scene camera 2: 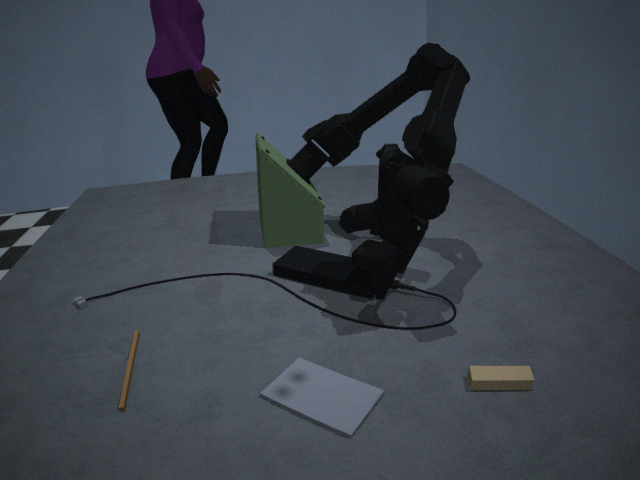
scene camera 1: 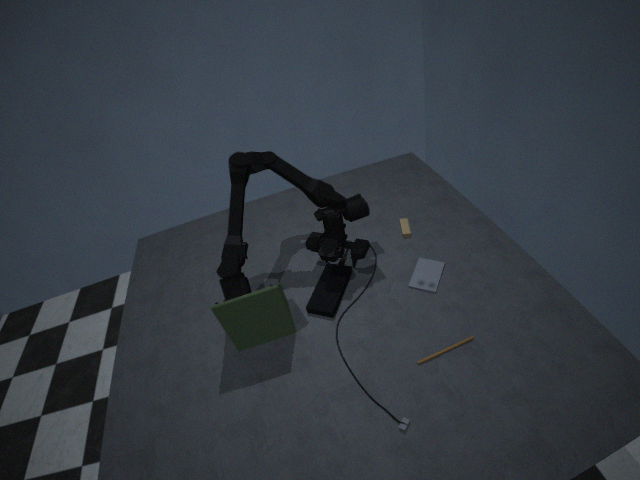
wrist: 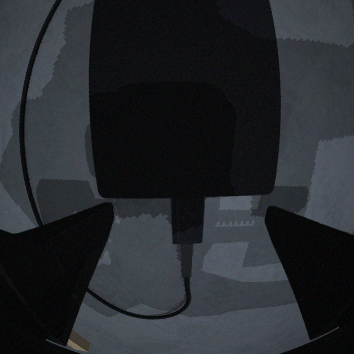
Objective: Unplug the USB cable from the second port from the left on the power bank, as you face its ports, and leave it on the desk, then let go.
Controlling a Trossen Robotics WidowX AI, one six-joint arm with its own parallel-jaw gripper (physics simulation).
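Where they show: gripper, between the fingertips: point(scene camera 2: 390, 285) point(scene camera 1: 340, 264) point(wrist: 192, 213); arm's base, origin of its link: point(scene camera 2: 297, 171) point(scene camera 1: 238, 297).
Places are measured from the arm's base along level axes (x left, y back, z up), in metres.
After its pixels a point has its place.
The black power bank point(scene camera 1: 326, 297) {x 0.003, y -0.228, z -0.094 m} point(scene camera 2: 310, 263) {x 0.008, y -0.238, z -0.093 m} point(wrist: 185, 60) {x 0.069, y -0.263, z -0.093 m} lies flat on the desk. The USB cable's black plug point(wrist: 188, 220) {x 0.131, y -0.300, z -0.101 m} sits against its port end in the wrist view; the ports themselves are hidden there. The black cable point(scene camera 1: 337, 330) {x -0.102, y -0.233, z -0.113 m} point(scene camera 2: 227, 273) {x -0.136, y -0.226, z -0.112 m} point(wrist: 22, 125) {x 0.030, y -0.358, z -0.113 m} loops round beside the bank and runs to a light connector point(scene camera 1: 404, 424) {x -0.390, y -0.317, z -0.112 m} point(scene camera 2: 80, 302) {x -0.385, y -0.324, z -0.105 m} on the desk. My gripper point(wrist: 192, 213) {x 0.133, y -0.298, z -0.110 m} is open and empty. Its fingers stand on either side of the plug, apart from it, close to the bank's port end. In the scene views the arm partly hides the plug.
The arm's base is on a green slanted stand point(scene camera 1: 255, 317) {x -0.081, y -0.044, z -0.001 m} point(scene camera 2: 289, 211) {x -0.022, y -0.120, z -0.044 m} beside the power bank. A grey-white slab point(scene camera 1: 427, 273) {x 0.000, y -0.532, z -0.109 m} point(scene camera 2: 323, 395) {x -0.001, y -0.534, z -0.109 m}, an orange stick point(scene camera 1: 444, 350) {x -0.250, y -0.470, z -0.109 m} point(scene camera 2: 129, 369) {x -0.246, y -0.483, z -0.109 m} and a tan block point(scene camera 1: 405, 227) {x 0.210, y -0.545, z -0.099 m} point(scene camera 2: 500, 378) {x 0.212, y -0.555, z -0.099 m} lie on the desk. A person point(scene camera 2: 175, 51) stands behind the desk.
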